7 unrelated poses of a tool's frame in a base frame.
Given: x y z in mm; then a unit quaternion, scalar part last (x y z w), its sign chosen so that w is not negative.
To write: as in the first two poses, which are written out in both.
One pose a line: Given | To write
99, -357, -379, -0.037, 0.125, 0.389, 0.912 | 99, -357, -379, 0.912, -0.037, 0.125, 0.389
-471, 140, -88, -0.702, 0.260, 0.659, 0.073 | -471, 140, -88, 0.073, -0.702, 0.260, 0.659
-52, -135, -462, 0.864, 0.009, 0.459, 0.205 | -52, -135, -462, 0.205, 0.864, 0.009, 0.459
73, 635, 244, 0.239, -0.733, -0.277, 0.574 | 73, 635, 244, 0.574, 0.239, -0.733, -0.277
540, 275, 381, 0.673, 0.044, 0.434, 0.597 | 540, 275, 381, 0.597, 0.673, 0.044, 0.434
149, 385, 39, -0.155, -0.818, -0.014, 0.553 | 149, 385, 39, 0.553, -0.155, -0.818, -0.014
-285, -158, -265, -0.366, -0.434, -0.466, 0.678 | -285, -158, -265, 0.678, -0.366, -0.434, -0.466
